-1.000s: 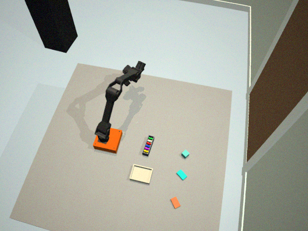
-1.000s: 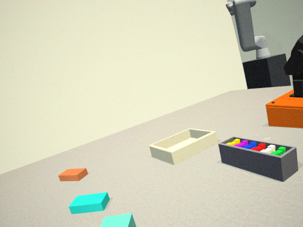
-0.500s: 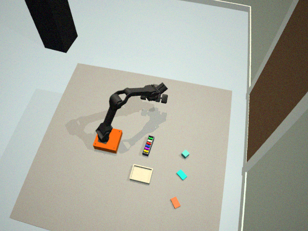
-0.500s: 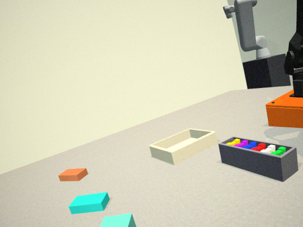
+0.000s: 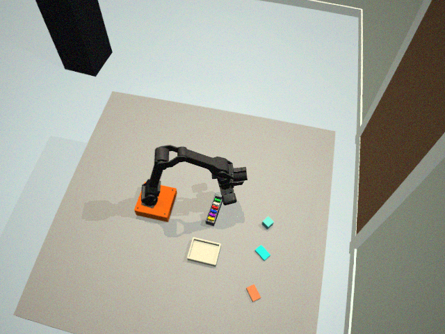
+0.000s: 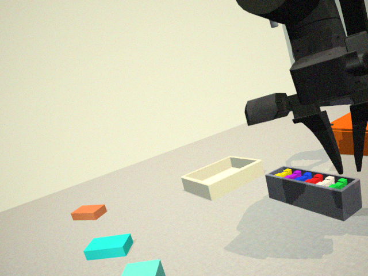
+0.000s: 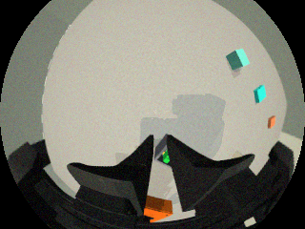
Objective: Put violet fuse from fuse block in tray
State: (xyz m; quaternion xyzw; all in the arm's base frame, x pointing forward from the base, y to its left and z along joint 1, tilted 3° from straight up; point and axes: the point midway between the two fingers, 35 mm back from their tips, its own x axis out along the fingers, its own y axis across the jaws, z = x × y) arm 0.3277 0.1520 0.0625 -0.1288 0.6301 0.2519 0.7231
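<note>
The violet fuse is 12 cm to the right of my gripper tip, 5 cm below it and 3 cm behind it. The rest, counted from my gripper tip: cream tray 30 cm to the right, 7 cm below, 1 cm behind.
</note>
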